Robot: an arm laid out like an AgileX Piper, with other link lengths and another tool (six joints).
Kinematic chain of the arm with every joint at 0, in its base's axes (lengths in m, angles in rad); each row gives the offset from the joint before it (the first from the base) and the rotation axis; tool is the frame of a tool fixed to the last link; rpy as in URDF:
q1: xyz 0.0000 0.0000 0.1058 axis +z
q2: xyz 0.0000 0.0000 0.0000 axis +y
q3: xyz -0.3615 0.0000 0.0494 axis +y
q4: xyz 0.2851 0.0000 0.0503 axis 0.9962 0 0.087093
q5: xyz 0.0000 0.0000 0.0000 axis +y
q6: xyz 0.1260 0.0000 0.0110 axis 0.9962 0 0.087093
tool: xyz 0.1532 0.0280 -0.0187 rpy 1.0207 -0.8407 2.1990
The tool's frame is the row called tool.
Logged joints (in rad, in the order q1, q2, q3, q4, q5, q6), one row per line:
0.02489 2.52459 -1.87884 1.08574 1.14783 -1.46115
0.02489 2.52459 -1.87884 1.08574 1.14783 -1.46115
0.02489 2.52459 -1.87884 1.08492 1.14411 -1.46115
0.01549 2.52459 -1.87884 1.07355 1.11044 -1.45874
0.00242 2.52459 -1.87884 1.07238 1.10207 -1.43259
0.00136 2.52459 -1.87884 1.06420 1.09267 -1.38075
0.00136 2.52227 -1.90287 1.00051 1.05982 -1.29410
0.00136 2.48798 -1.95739 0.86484 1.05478 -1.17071
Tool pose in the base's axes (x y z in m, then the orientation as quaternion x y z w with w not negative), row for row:
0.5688 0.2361 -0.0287 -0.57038 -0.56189 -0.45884 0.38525
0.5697 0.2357 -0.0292 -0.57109 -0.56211 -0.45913 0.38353
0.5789 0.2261 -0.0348 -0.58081 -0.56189 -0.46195 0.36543
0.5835 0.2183 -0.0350 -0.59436 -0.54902 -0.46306 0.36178
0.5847 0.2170 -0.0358 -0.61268 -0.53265 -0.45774 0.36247
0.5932 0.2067 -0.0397 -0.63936 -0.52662 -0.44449 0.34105
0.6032 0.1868 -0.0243 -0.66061 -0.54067 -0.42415 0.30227
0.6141 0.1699 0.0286 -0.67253 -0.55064 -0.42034 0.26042
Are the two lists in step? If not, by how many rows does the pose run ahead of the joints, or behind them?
The pose runs 1 row ahead of the joints: the pose in row i belongs to the joints in row i + 1.
